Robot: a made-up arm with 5 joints.
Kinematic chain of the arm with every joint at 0, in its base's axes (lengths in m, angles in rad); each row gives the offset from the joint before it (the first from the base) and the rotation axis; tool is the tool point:
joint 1: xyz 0 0 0.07 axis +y
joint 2: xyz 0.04 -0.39 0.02 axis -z
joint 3: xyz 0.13 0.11 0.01 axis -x
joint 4: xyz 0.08 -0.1 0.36 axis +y
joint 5: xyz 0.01 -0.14 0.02 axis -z
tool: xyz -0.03 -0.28 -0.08
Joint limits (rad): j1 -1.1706..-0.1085 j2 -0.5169..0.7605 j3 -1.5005..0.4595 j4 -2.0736..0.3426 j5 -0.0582..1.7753
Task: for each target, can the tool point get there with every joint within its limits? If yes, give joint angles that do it. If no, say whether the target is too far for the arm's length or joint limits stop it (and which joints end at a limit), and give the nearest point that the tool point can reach.
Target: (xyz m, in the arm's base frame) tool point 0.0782 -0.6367 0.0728
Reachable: yes | joints -0.7966 0.2763 -0.6121 -0.8413 1.1433
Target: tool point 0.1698 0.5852 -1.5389
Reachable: no: too far | nearest point 0.3432 -0.3539 -0.3021 | short by 1.563 m
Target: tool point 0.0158 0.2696 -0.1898
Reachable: no: joint limits stop it (at a limit: joint 1, joint 2, joint 3) | nearest point 0.2582 -0.2662 -0.1116 | short by 0.593 m
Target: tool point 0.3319 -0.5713 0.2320
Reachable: yes | joints -0.8735 0.1638 -1.0144 -1.7736 1.3208
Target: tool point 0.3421 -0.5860 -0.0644
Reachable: yes | joints -0.4633 0.0140 -1.1059 -1.2953 0.8300
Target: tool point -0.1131 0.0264 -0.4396
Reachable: no: joint limits stop it (at a limit: joint 1, joint 2, joint 3) | nearest point 0.2068 -0.3321 -0.2014 | short by 0.536 m
